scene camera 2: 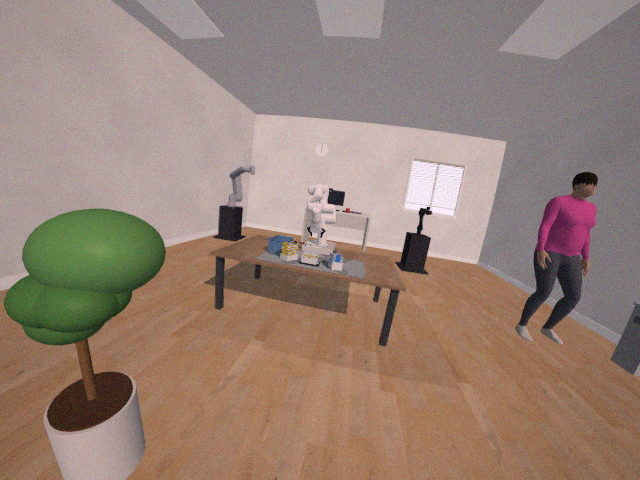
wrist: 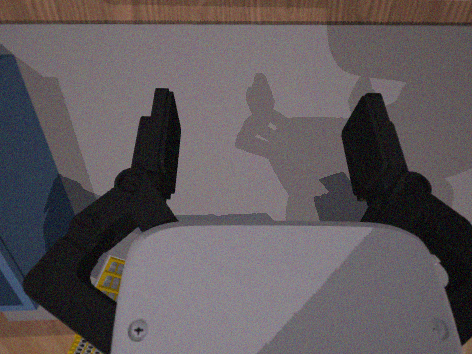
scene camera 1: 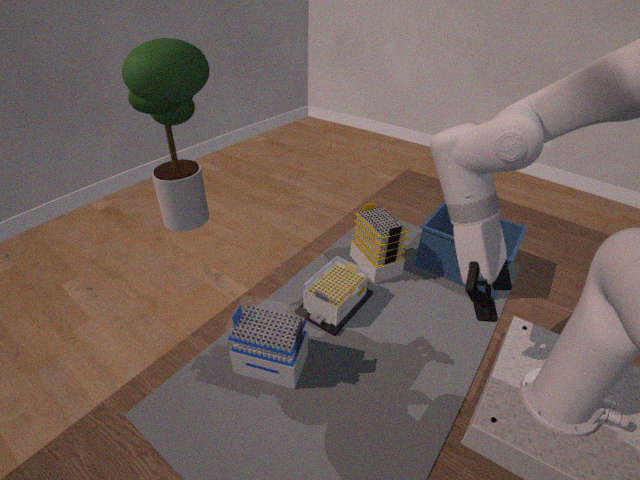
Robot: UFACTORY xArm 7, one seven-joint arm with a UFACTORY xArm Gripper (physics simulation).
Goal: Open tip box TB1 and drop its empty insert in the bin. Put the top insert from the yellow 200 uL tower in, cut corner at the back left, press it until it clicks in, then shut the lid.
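Observation:
My gripper [scene camera 1: 493, 298] [scene camera 2: 316, 233] [wrist: 264, 110] is open and empty, above the robot's side of the grey mat [scene camera 1: 392, 330], to the right of the tip boxes in scene camera 1. A white tip box with a yellow insert and a clear lid [scene camera 1: 334, 297] [scene camera 2: 310, 258] sits on a dark base; I cannot tell whether the lid is fully shut. The yellow tower [scene camera 1: 379, 242] [scene camera 2: 289, 250] stands behind it, several yellow-edged inserts stacked on a white box. The blue bin [scene camera 1: 436, 255] [scene camera 2: 279, 243] [wrist: 25, 175] stands beside the tower, partly hidden by the arm in scene camera 1.
A blue-edged tip stack on a white box [scene camera 1: 266, 346] [scene camera 2: 336, 261] stands at the other end of the row. The robot's pale base plate [scene camera 1: 496, 387] lies at the mat's right edge in scene camera 1. Yellow parts show at the lower left of the wrist view.

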